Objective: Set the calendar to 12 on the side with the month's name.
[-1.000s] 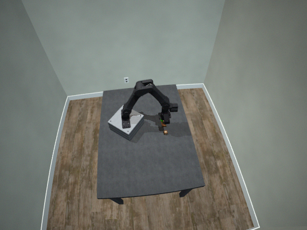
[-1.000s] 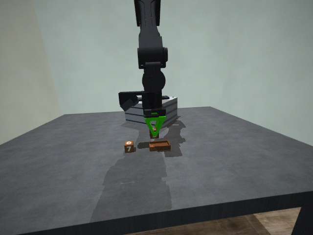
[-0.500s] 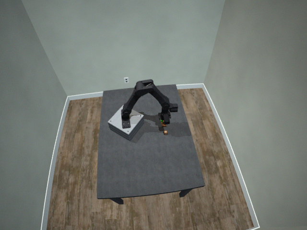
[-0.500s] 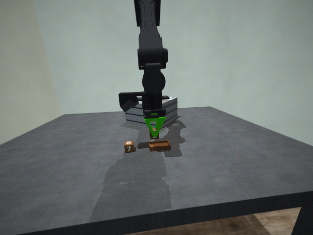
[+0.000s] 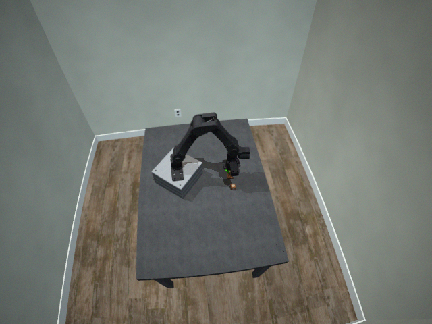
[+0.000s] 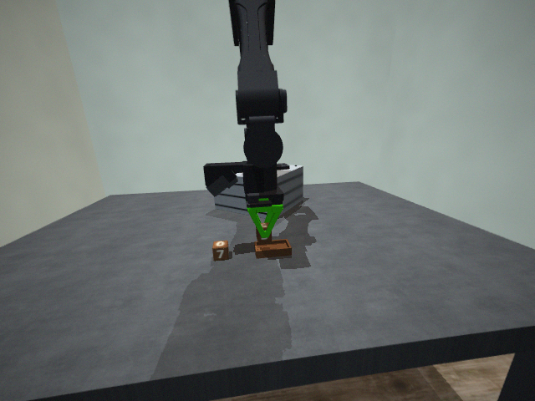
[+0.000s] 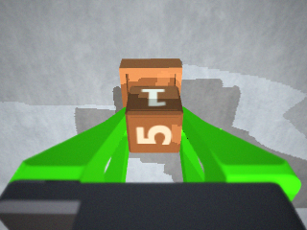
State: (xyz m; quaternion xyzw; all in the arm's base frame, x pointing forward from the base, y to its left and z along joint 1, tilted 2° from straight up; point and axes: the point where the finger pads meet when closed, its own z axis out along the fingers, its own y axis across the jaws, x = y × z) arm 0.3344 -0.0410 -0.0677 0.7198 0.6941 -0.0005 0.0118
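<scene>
The brown tray lies 4 cm below my hand and 2 cm to the left of it.
</scene>
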